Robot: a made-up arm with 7 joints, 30 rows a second.
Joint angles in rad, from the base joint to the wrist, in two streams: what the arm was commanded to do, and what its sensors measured. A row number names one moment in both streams.
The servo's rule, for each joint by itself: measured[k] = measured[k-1] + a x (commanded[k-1-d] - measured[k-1]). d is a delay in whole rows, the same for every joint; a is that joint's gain. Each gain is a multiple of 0.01, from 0.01 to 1. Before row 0 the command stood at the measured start. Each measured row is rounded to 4 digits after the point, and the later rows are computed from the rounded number. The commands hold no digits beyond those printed.
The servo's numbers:
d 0
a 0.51 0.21 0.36 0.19 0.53 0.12 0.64
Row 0, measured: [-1.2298 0.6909 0.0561 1.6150 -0.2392 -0.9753 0.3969]
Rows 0 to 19, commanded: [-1.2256 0.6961 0.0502 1.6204 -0.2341 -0.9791 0.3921]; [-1.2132 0.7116 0.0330 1.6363 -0.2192 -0.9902 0.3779]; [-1.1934 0.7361 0.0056 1.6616 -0.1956 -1.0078 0.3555]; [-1.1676 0.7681 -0.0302 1.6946 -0.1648 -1.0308 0.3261]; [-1.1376 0.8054 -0.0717 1.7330 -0.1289 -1.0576 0.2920]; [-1.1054 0.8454 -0.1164 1.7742 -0.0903 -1.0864 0.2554]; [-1.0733 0.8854 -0.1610 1.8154 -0.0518 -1.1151 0.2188]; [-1.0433 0.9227 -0.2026 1.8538 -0.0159 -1.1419 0.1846]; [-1.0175 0.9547 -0.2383 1.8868 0.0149 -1.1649 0.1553]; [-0.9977 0.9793 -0.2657 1.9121 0.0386 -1.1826 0.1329]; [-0.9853 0.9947 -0.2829 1.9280 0.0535 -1.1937 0.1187]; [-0.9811 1.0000 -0.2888 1.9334 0.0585 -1.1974 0.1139]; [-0.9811 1.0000 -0.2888 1.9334 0.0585 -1.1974 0.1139]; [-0.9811 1.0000 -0.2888 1.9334 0.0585 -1.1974 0.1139]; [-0.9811 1.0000 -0.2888 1.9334 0.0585 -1.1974 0.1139]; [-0.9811 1.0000 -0.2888 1.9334 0.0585 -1.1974 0.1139]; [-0.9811 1.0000 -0.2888 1.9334 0.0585 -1.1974 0.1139]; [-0.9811 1.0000 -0.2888 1.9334 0.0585 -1.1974 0.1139]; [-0.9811 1.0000 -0.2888 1.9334 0.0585 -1.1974 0.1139]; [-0.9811 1.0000 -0.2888 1.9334 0.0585 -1.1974 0.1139]
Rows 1 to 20, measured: [-1.2277 0.6920 0.0540 1.6160 -0.2365 -0.9758 0.3938]; [-1.2203 0.6961 0.0464 1.6199 -0.2273 -0.9775 0.3836]; [-1.2066 0.7045 0.0317 1.6278 -0.2105 -0.9811 0.3656]; [-1.1867 0.7179 0.0094 1.6405 -0.1863 -0.9871 0.3403]; [-1.1617 0.7363 -0.0198 1.6581 -0.1559 -0.9956 0.3094]; [-1.1330 0.7592 -0.0546 1.6802 -0.1211 -1.0065 0.2748]; [-1.1026 0.7857 -0.0929 1.7059 -0.0844 -1.0195 0.2390]; [-1.0724 0.8145 -0.1324 1.7340 -0.0481 -1.0342 0.2042]; [-1.0444 0.8439 -0.1705 1.7630 -0.0147 -1.0499 0.1729]; [-1.0206 0.8723 -0.2048 1.7913 0.0135 -1.0658 0.1473]; [-1.0026 0.8980 -0.2329 1.8173 0.0347 -1.0811 0.1290]; [-0.9916 0.9194 -0.2530 1.8394 0.0473 -1.0951 0.1193]; [-0.9862 0.9363 -0.2659 1.8573 0.0532 -1.1074 0.1158]; [-0.9836 0.9497 -0.2741 1.8718 0.0560 -1.1182 0.1146]; [-0.9823 0.9603 -0.2794 1.8835 0.0573 -1.1277 0.1142]; [-0.9817 0.9686 -0.2828 1.8930 0.0579 -1.1361 0.1140]; [-0.9814 0.9752 -0.2850 1.9007 0.0582 -1.1435 0.1139]; [-0.9812 0.9804 -0.2864 1.9069 0.0584 -1.1500 0.1139]; [-0.9811 0.9845 -0.2873 1.9119 0.0585 -1.1557 0.1139]; [-0.9811 0.9878 -0.2878 1.9160 0.0585 -1.1607 0.1139]
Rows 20 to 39, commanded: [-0.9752 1.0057 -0.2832 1.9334 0.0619 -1.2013 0.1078]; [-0.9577 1.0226 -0.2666 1.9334 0.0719 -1.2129 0.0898]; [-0.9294 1.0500 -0.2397 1.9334 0.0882 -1.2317 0.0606]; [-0.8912 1.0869 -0.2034 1.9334 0.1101 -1.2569 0.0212]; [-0.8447 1.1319 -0.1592 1.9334 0.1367 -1.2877 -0.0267]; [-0.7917 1.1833 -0.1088 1.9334 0.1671 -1.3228 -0.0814]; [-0.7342 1.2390 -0.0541 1.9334 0.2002 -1.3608 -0.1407]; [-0.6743 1.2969 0.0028 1.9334 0.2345 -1.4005 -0.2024]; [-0.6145 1.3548 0.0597 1.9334 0.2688 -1.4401 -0.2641]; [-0.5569 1.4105 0.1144 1.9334 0.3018 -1.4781 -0.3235]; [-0.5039 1.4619 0.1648 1.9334 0.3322 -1.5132 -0.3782]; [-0.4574 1.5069 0.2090 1.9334 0.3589 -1.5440 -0.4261]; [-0.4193 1.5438 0.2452 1.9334 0.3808 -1.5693 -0.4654]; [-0.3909 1.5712 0.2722 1.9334 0.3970 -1.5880 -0.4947]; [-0.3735 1.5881 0.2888 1.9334 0.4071 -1.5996 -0.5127]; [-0.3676 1.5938 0.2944 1.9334 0.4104 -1.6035 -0.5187]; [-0.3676 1.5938 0.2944 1.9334 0.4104 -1.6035 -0.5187]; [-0.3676 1.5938 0.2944 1.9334 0.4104 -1.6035 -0.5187]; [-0.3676 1.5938 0.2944 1.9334 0.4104 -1.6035 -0.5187]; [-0.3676 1.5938 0.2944 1.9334 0.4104 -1.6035 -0.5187]
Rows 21 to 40, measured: [-0.9781 0.9916 -0.2861 1.9193 0.0603 -1.1656 0.1100]; [-0.9677 0.9981 -0.2791 1.9220 0.0664 -1.1713 0.0971]; [-0.9482 1.0090 -0.2649 1.9242 0.0780 -1.1785 0.0737]; [-0.9191 1.0254 -0.2428 1.9259 0.0950 -1.1879 0.0401]; [-0.8812 1.0478 -0.2127 1.9273 0.1171 -1.1999 -0.0027]; [-0.8356 1.0763 -0.1753 1.9285 0.1436 -1.2146 -0.0531]; [-0.7839 1.1105 -0.1317 1.9294 0.1736 -1.2321 -0.1092]; [-0.7280 1.1496 -0.0833 1.9302 0.2059 -1.2523 -0.1688]; [-0.6701 1.1927 -0.0318 1.9308 0.2392 -1.2748 -0.2298]; [-0.6124 1.2384 0.0208 1.9313 0.2724 -1.2992 -0.2898]; [-0.5571 1.2853 0.0726 1.9317 0.3041 -1.3249 -0.3464]; [-0.5063 1.3318 0.1217 1.9320 0.3331 -1.3512 -0.3974]; [-0.4619 1.3763 0.1662 1.9323 0.3584 -1.3774 -0.4409]; [-0.4257 1.4172 0.2044 1.9325 0.3789 -1.4027 -0.4753]; [-0.3991 1.4531 0.2348 1.9327 0.3938 -1.4263 -0.4992]; [-0.3830 1.4826 0.2563 1.9328 0.4026 -1.4476 -0.5117]; [-0.3751 1.5060 0.2700 1.9329 0.4067 -1.4663 -0.5162]; [-0.3713 1.5244 0.2788 1.9330 0.4087 -1.4828 -0.5178]; [-0.3694 1.5390 0.2844 1.9331 0.4096 -1.4973 -0.5184]; [-0.3685 1.5505 0.2880 1.9332 0.4100 -1.5100 -0.5186]
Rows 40 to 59, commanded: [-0.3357 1.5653 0.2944 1.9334 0.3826 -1.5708 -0.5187]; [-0.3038 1.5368 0.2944 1.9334 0.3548 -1.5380 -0.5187]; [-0.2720 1.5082 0.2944 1.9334 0.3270 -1.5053 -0.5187]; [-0.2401 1.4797 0.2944 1.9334 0.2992 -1.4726 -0.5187]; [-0.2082 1.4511 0.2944 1.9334 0.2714 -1.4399 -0.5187]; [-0.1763 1.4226 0.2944 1.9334 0.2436 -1.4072 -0.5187]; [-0.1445 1.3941 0.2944 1.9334 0.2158 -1.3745 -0.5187]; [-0.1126 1.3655 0.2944 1.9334 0.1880 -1.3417 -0.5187]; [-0.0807 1.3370 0.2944 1.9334 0.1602 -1.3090 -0.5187]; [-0.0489 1.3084 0.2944 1.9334 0.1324 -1.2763 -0.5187]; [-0.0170 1.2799 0.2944 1.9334 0.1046 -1.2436 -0.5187]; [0.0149 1.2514 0.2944 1.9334 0.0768 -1.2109 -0.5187]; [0.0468 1.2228 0.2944 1.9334 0.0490 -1.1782 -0.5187]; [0.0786 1.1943 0.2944 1.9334 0.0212 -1.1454 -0.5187]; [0.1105 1.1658 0.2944 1.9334 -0.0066 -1.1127 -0.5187]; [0.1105 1.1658 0.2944 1.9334 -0.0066 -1.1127 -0.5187]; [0.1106 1.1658 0.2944 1.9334 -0.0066 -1.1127 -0.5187]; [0.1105 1.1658 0.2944 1.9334 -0.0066 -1.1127 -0.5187]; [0.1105 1.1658 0.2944 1.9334 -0.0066 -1.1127 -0.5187]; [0.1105 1.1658 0.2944 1.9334 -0.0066 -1.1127 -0.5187]
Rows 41 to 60, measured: [-0.3518 1.5536 0.2903 1.9332 0.3955 -1.5173 -0.5187]; [-0.3273 1.5501 0.2918 1.9332 0.3739 -1.5198 -0.5187]; [-0.2991 1.5413 0.2927 1.9332 0.3490 -1.5181 -0.5187]; [-0.2690 1.5284 0.2933 1.9332 0.3226 -1.5126 -0.5187]; [-0.2380 1.5122 0.2937 1.9332 0.2955 -1.5039 -0.5187]; [-0.2065 1.4934 0.2940 1.9332 0.2680 -1.4923 -0.5187]; [-0.1749 1.4725 0.2941 1.9332 0.2403 -1.4782 -0.5187]; [-0.1431 1.4500 0.2942 1.9332 0.2126 -1.4618 -0.5187]; [-0.1113 1.4263 0.2943 1.9332 0.1848 -1.4435 -0.5187]; [-0.0795 1.4015 0.2943 1.9332 0.1570 -1.4234 -0.5187]; [-0.0476 1.3760 0.2943 1.9332 0.1292 -1.4018 -0.5187]; [-0.0157 1.3498 0.2943 1.9332 0.1014 -1.3789 -0.5187]; [0.0162 1.3231 0.2943 1.9332 0.0736 -1.3548 -0.5187]; [0.0480 1.2961 0.2943 1.9332 0.0458 -1.3297 -0.5187]; [0.0799 1.2687 0.2943 1.9332 0.0180 -1.3037 -0.5187]; [0.0955 1.2471 0.2943 1.9332 0.0050 -1.2808 -0.5187]; [0.1032 1.2300 0.2943 1.9332 -0.0011 -1.2606 -0.5187]; [0.1069 1.2165 0.2943 1.9332 -0.0040 -1.2429 -0.5187]; [0.1087 1.2059 0.2943 1.9332 -0.0054 -1.2273 -0.5187]; [0.1096 1.1975 0.2943 1.9332 -0.0060 -1.2135 -0.5187]
